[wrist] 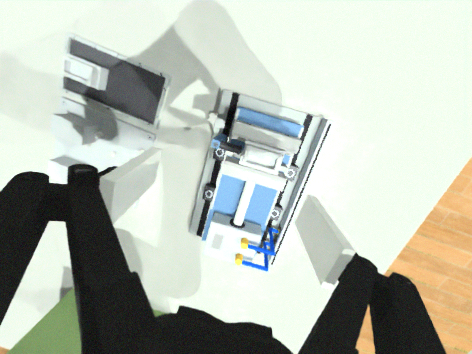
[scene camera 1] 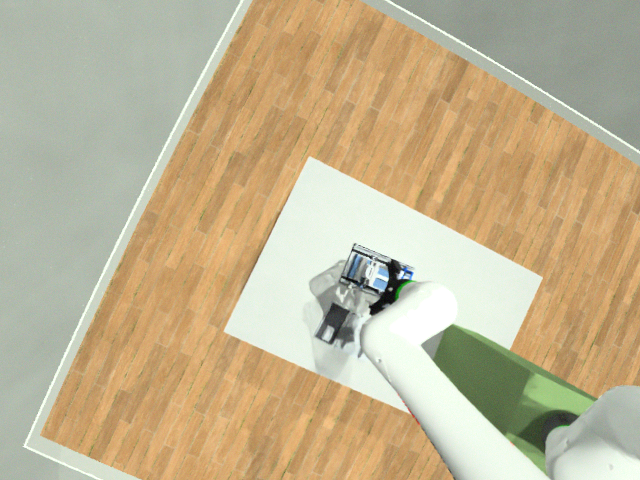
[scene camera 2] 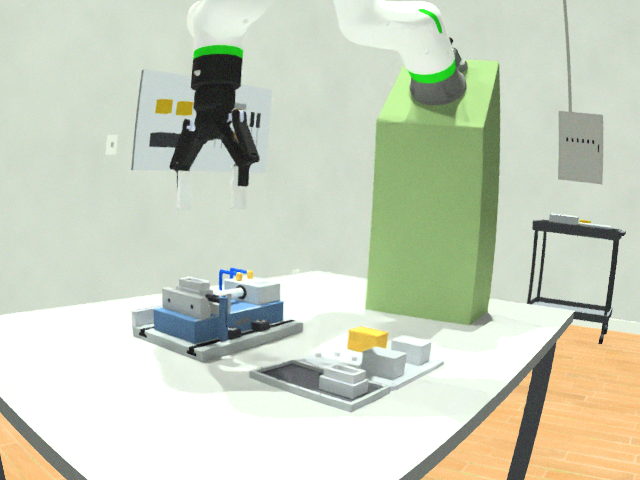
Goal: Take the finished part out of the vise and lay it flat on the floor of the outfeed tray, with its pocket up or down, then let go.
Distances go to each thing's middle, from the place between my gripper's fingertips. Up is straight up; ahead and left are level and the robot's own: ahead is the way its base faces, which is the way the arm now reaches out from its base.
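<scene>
There's a yellow block (scene camera 2: pixel 359 339) that's 180 mm behind my hand, 220 mm to the left of it and 220 mm below it. I also see a light plate (scene camera 2: pixel 412 372), and from my hand that's 130 mm behind, 270 mm to the left and 240 mm below.
</scene>
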